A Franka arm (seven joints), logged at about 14 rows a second.
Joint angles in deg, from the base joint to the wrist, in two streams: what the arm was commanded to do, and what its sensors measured. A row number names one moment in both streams.
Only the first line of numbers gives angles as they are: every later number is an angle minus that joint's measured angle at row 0.
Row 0, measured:
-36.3, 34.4, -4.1, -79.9, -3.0, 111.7, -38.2
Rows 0 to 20, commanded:
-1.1, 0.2, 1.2, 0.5, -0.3, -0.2, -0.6
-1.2, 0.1, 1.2, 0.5, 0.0, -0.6, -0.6
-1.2, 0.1, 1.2, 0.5, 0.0, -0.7, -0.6
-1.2, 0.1, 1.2, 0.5, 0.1, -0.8, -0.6
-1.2, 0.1, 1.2, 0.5, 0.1, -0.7, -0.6
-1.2, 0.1, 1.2, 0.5, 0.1, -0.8, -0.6
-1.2, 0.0, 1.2, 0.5, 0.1, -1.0, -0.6
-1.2, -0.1, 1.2, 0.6, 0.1, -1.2, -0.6
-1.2, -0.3, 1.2, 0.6, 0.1, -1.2, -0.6
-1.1, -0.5, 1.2, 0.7, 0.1, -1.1, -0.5
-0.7, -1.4, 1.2, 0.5, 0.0, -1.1, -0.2
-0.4, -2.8, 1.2, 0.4, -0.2, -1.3, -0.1
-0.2, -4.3, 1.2, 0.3, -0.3, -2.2, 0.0
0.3, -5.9, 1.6, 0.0, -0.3, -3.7, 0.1
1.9, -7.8, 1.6, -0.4, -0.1, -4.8, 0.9
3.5, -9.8, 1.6, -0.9, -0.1, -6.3, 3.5
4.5, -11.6, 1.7, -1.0, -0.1, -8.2, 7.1
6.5, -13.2, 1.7, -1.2, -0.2, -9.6, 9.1
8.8, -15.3, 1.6, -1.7, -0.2, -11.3, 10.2
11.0, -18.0, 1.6, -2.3, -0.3, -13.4, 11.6
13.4, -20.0, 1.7, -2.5, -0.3, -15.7, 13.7
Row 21, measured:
9.6, -14.9, 2.2, 0.6, 0.0, -12.6, 10.3
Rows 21 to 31, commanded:
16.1, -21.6, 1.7, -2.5, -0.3, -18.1, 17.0
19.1, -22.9, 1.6, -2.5, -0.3, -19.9, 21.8
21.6, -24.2, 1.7, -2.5, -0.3, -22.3, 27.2
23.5, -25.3, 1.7, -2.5, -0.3, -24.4, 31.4
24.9, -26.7, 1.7, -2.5, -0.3, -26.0, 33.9
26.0, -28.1, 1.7, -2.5, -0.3, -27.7, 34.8
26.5, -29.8, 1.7, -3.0, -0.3, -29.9, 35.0
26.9, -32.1, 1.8, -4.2, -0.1, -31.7, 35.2
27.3, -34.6, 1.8, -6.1, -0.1, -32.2, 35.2
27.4, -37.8, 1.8, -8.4, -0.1, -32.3, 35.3
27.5, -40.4, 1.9, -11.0, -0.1, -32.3, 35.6
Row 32, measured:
26.6, -33.1, 2.4, -3.1, 0.0, -32.8, 34.5
